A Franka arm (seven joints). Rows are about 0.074 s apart.
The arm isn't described. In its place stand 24 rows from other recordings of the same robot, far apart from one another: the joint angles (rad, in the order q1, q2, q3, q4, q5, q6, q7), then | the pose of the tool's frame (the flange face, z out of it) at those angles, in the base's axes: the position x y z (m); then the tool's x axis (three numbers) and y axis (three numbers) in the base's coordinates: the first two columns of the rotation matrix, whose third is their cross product.
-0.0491 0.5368 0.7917 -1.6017 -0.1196 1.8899 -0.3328 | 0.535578 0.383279 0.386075 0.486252 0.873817 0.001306 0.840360 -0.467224 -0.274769
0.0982 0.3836 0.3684 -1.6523 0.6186 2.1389 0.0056 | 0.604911 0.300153 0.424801 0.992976 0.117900 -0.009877 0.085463 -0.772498 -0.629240
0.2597 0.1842 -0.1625 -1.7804 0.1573 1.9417 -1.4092 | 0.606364 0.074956 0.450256 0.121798 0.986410 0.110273 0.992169 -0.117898 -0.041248
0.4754 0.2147 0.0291 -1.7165 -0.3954 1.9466 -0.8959 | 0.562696 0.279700 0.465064 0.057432 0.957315 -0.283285 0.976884 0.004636 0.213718
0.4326 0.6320 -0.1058 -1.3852 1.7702 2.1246 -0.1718 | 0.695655 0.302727 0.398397 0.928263 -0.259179 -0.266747 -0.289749 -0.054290 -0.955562
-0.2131 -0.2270 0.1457 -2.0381 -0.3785 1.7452 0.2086 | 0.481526 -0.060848 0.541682 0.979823 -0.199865 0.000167 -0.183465 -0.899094 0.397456
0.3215 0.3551 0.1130 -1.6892 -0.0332 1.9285 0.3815 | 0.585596 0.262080 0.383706 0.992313 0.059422 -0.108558 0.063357 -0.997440 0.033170
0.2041 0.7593 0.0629 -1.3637 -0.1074 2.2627 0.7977 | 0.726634 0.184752 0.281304 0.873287 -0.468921 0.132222 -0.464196 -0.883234 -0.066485
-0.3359 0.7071 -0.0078 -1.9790 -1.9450 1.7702 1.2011 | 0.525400 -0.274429 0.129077 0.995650 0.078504 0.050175 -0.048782 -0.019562 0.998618
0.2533 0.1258 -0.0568 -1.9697 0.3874 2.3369 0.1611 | 0.593712 0.125395 0.433434 0.964645 -0.221573 0.142706 -0.160716 -0.923695 -0.347789
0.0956 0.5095 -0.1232 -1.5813 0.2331 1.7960 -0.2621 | 0.654845 0.011162 0.324410 0.953977 0.176579 -0.242380 0.125470 -0.969137 -0.212204
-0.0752 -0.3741 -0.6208 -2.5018 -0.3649 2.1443 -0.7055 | 0.319685 -0.284362 0.389004 0.965709 0.246580 -0.081268 0.250513 -0.967192 0.042225
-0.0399 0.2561 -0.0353 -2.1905 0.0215 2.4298 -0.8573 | 0.553766 -0.041600 0.267317 0.720091 0.693843 -0.007220 0.693693 -0.720099 -0.015722
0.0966 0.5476 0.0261 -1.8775 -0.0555 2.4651 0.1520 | 0.636867 0.077694 0.221154 0.999032 0.009538 0.042938 0.008834 -0.999824 0.016557
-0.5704 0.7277 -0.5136 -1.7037 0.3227 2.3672 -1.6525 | 0.352543 -0.577956 0.215744 0.893537 0.436882 -0.103563 0.442986 -0.895411 0.044760
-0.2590 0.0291 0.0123 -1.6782 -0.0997 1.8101 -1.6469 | 0.562226 -0.150208 0.578946 0.155442 0.982176 -0.105683 0.984869 -0.145786 0.093700
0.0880 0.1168 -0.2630 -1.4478 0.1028 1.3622 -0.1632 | 0.560973 -0.077108 0.602003 0.983231 0.007733 -0.182199 -0.011340 -0.994574 -0.103407
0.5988 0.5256 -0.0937 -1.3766 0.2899 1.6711 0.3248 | 0.577492 0.364525 0.397482 0.946905 0.140048 -0.289410 0.102809 -0.984776 -0.140168
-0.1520 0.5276 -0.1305 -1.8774 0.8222 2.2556 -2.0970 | 0.608850 -0.151912 0.223646 0.268428 0.814929 0.513651 0.948127 -0.317772 0.008680
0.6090 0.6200 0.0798 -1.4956 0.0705 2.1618 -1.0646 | 0.556183 0.449088 0.312291 -0.126848 0.985265 0.114730 0.991549 0.129121 -0.012568
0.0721 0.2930 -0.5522 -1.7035 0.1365 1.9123 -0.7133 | 0.574988 -0.256482 0.438376 0.978843 0.199513 -0.045394 0.199462 -0.979889 -0.005699
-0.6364 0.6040 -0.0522 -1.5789 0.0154 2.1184 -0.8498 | 0.536280 -0.434192 0.281110 0.985418 0.161092 -0.054776 0.159248 -0.986562 -0.036537
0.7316 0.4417 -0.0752 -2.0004 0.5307 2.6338 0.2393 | 0.501120 0.372582 0.253349 0.998292 -0.022578 0.053875 -0.004138 -0.947300 -0.320320
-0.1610 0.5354 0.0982 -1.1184 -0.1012 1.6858 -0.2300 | 0.709231 -0.073003 0.510230 0.986484 0.162427 0.021583 0.160979 -0.985297 0.057235
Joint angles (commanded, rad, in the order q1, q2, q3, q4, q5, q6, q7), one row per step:
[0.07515 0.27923 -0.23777 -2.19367 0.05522 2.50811 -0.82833]
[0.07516 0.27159 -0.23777 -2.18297 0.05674 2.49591 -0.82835]
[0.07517 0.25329 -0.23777 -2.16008 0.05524 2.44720 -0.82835]
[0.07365 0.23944 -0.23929 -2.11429 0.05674 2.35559 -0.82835]
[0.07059 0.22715 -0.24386 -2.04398 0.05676 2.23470 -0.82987]
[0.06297 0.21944 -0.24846 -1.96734 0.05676 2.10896 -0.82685]
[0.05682 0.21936 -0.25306 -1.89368 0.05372 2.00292 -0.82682]
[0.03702 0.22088 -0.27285 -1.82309 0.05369 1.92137 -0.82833]
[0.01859 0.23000 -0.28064 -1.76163 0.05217 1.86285 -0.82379]
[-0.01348 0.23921 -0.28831 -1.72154 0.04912 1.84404 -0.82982]
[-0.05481 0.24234 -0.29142 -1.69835 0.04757 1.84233 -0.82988]
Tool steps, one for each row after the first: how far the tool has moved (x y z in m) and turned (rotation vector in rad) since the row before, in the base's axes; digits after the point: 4 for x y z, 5 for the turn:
[0.0030 -0.0001 0.0073 0.00226 -0.00643 -0.00081]
[0.0038 0.0003 0.0148 0.00643 0.00715 0.00135]
[0.0057 -0.0012 0.0184 0.01250 0.03060 -0.00316]
[0.0081 -0.0037 0.0265 0.01262 0.03685 -0.00371]
[0.0063 -0.0061 0.0277 0.01209 0.03989 -0.01210]
[0.0056 -0.0055 0.0247 0.00560 0.03172 -0.00585]
[0.0024 -0.0221 0.0254 0.00010 0.01166 -0.03438]
[0.0032 -0.0149 0.0186 -0.00325 0.00644 -0.02691]
[0.0002 -0.0237 0.0119 -0.00921 -0.01056 -0.03010]
[-0.0038 -0.0268 0.0089 -0.00862 -0.01674 -0.04219]

